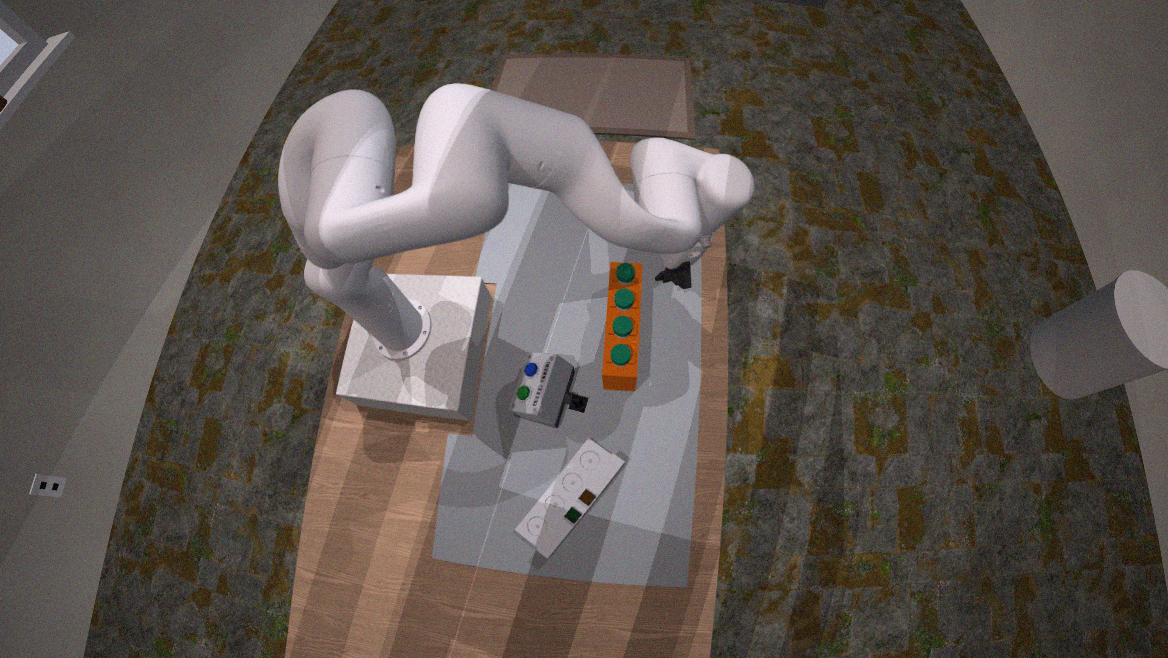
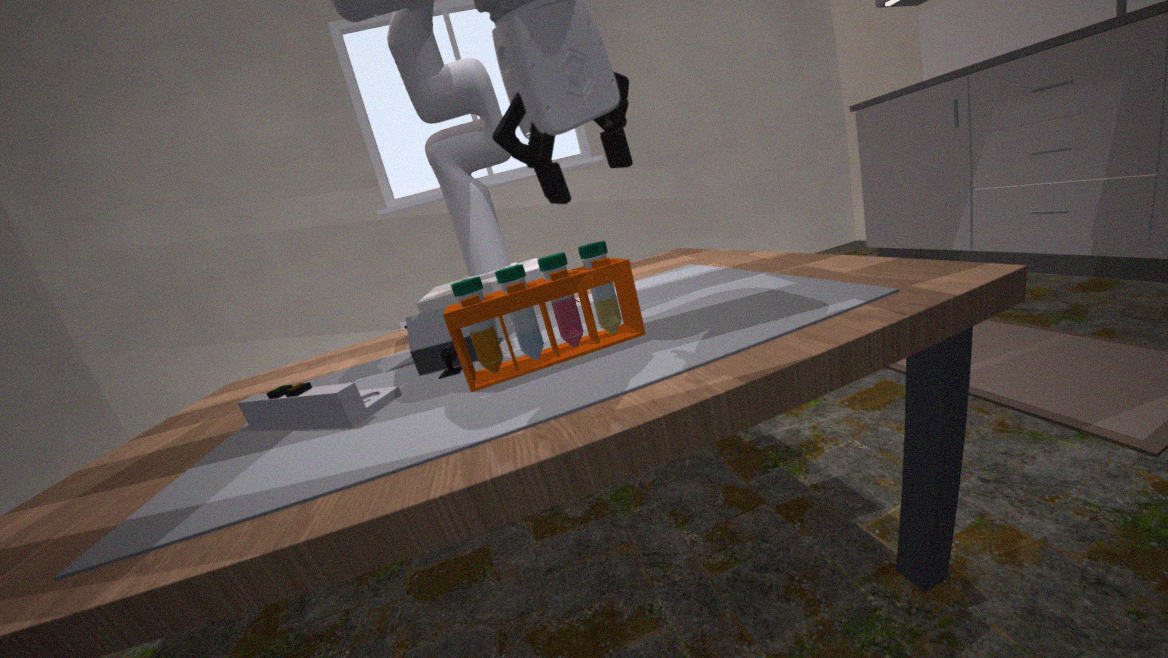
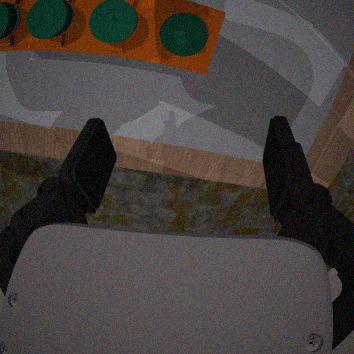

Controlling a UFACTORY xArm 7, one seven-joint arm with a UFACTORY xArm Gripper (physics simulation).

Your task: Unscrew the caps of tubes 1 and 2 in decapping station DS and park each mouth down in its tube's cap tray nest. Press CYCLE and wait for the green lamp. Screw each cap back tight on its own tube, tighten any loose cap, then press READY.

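Frame: origin at the arm's base, x right, y ahead, z up, level; metres.
Where they show: gripper, fingertip midpoint: (image 2: 592, 183) (image 3: 185, 135); arm's base, origin of the base link: (image 1: 402, 329) (image 2: 491, 274).
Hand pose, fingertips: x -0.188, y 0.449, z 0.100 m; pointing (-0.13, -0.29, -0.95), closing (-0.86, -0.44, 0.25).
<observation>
Things, the pixels of their top centre, and the offset from my fingertips. "pt": a spot on its surface instead. Level surfaces: height alone.
- end cap, middle of its top: (image 3: 184, 34) (image 2: 591, 244) (image 1: 625, 270) dx +0.010, dy -0.049, dz -0.065 m
- white tray, middle of its top: (image 2: 306, 377) (image 1: 567, 496) dx +0.416, dy -0.071, dz -0.133 m
- dark green square, surface spot: (image 1: 573, 514) pt dx +0.444, dy -0.053, dz -0.133 m
- brown square, surface spot: (image 1: 586, 496) pt dx +0.408, dy -0.038, dz -0.133 m
- grey box, middle of its top: (image 2: 445, 305) (image 1: 537, 381) dx +0.231, dy -0.162, dz -0.103 m
- blue button, middle of its top: (image 1: 530, 368) dx +0.207, dy -0.182, dz -0.112 m
- green button, middle of its top: (image 1: 522, 391) dx +0.252, dy -0.185, dz -0.112 m
- small black part, surface spot: (image 1: 578, 402) pt dx +0.240, dy -0.092, dz -0.162 m
- grey mat, its level: dz -0.187 m
An orange rack (image 1: 620, 380) (image 2: 635, 298) (image 3: 197, 65) holds several upright tubes with green caps. The end cap (image 1: 625, 272) (image 2: 592, 250) (image 3: 184, 34) is the one nearest my gripper (image 1: 675, 276) (image 2: 586, 178) (image 3: 185, 135), which is wide open and empty, high above the table and to the side of the rack. A white tray (image 1: 604, 463) (image 2: 302, 408) has round ring marks, a dark green square (image 1: 573, 514) and a brown square (image 1: 586, 496); neither looks lit. A grey box (image 1: 555, 388) (image 2: 429, 335) carries a blue button (image 1: 531, 369) and a green button (image 1: 523, 392). Tube numbers are not readable.
A small black part (image 1: 578, 402) sticks out from the grey box toward the rack. The white base block (image 1: 408, 384) of the arm stands beside the grey mat (image 1: 653, 564). The wooden table edge (image 2: 490, 457) runs along the rack's outer side.
</observation>
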